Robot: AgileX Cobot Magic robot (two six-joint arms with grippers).
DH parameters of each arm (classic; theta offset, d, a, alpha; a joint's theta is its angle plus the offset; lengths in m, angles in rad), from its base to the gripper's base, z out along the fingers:
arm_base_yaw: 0 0.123 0 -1.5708
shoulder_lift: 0.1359 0 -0.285 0
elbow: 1.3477 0 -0.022 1.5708
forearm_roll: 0 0.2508 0 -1.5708
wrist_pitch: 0 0 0.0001 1.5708
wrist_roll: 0 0.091 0 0
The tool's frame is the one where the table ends.
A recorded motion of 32 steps. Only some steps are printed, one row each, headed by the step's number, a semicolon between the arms.
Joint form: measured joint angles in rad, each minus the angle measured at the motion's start. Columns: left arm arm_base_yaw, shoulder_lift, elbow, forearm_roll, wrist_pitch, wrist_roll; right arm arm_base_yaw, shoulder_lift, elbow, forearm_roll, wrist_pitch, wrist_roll.
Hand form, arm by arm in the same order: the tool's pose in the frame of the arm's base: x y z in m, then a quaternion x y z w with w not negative. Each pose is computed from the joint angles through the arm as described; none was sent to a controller.
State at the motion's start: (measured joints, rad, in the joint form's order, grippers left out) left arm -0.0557 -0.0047 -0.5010 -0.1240 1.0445 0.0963; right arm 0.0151 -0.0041 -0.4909 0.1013 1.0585 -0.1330
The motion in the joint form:
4: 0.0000 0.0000 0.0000 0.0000 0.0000 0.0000; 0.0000 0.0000 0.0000 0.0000 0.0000 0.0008
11: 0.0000 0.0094 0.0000 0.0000 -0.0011 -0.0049; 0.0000 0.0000 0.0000 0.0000 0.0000 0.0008
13: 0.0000 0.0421 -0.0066 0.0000 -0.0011 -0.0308; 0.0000 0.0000 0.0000 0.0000 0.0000 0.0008
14: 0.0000 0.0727 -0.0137 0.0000 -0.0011 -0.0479; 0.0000 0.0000 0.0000 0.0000 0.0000 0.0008
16: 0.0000 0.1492 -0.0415 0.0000 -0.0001 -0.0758; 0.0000 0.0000 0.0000 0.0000 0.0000 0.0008
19: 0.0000 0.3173 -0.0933 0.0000 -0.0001 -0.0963; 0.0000 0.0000 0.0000 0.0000 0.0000 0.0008
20: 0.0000 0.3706 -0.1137 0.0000 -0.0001 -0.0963; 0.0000 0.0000 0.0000 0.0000 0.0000 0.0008
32: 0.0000 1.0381 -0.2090 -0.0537 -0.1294 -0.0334; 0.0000 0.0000 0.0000 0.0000 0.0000 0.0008
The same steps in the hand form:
4: -0.0059 -0.0094 0.2794 0.06628 0.84324 -0.05116 0.53097; -0.0047 0.0080 0.2753 -0.06452 0.85042 0.02010 0.52174
11: -0.0044 -0.0095 0.2795 0.06405 0.84561 -0.05254 0.52733; -0.0047 0.0080 0.2753 -0.06452 0.85042 0.02010 0.52174
13: 0.0000 -0.0097 0.2814 0.05270 0.85320 -0.05943 0.51550; -0.0047 0.0080 0.2753 -0.06452 0.85042 0.02010 0.52174
14: 0.0041 -0.0100 0.2833 0.04499 0.85965 -0.06381 0.50489; -0.0047 0.0080 0.2753 -0.06452 0.85042 0.02010 0.52174
16: 0.0140 -0.0105 0.2905 0.03198 0.87252 -0.07045 0.48241; -0.0047 0.0080 0.2753 -0.06452 0.85042 0.02010 0.52174
19: 0.0393 -0.0119 0.3011 0.02018 0.89952 -0.07378 0.43013; -0.0047 0.0080 0.2753 -0.06452 0.85042 0.02010 0.52174
20: 0.0479 -0.0124 0.3048 0.01936 0.90653 -0.07328 0.41528; -0.0047 0.0080 0.2753 -0.06452 0.85042 0.02010 0.52174
32: 0.1739 -0.0225 0.2660 0.01953 0.97478 -0.07931 0.20768; -0.0047 0.0080 0.2753 -0.06452 0.85042 0.02010 0.52174

